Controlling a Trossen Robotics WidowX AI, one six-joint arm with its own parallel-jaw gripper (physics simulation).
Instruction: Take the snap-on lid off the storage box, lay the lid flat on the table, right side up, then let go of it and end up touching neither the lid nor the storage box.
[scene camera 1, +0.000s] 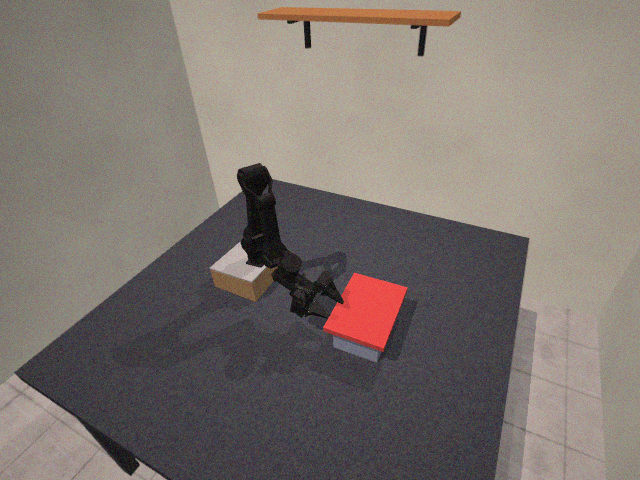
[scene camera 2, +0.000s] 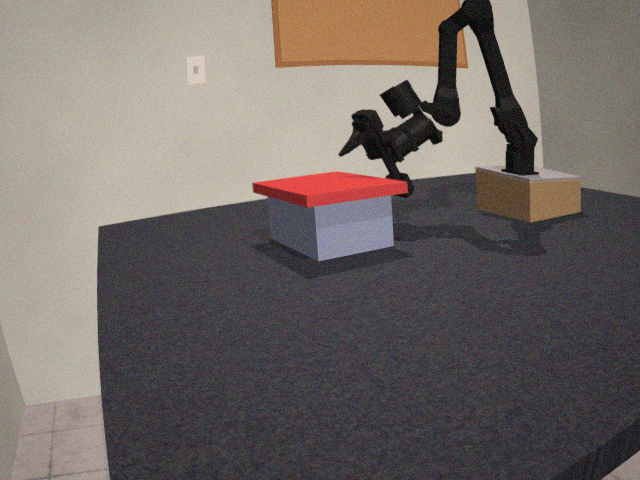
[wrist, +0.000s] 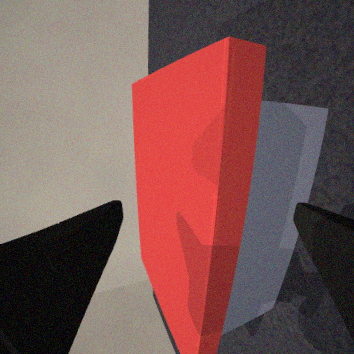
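Observation:
The red lid (scene camera 1: 372, 312) (scene camera 2: 320, 186) (wrist: 172, 145) lies flat on top of the blue-grey storage box (scene camera 1: 356, 348) (scene camera 2: 356, 229) (wrist: 277, 155), its rim overhanging the walls. The box stands upright on the table. My gripper (scene camera 1: 334, 308) (scene camera 2: 353, 174) (wrist: 208, 210) is open and empty at the lid's edge on the arm-base side. One finger is above the lid's level; the other is lower, and its tip is hidden behind the lid in scene camera 2. In the wrist view the lid's edge and box wall show between the fingers. Contact cannot be told.
The arm's base stands on a wooden block with a pale top (scene camera 1: 235, 285) (scene camera 2: 555, 198), on the dark table (scene camera 1: 232, 413) (scene camera 2: 310, 372). A wooden shelf (scene camera 1: 359, 16) hangs on the wall. An orange-brown board (scene camera 2: 361, 33) and a white switch plate (scene camera 2: 195, 77) are on another wall.

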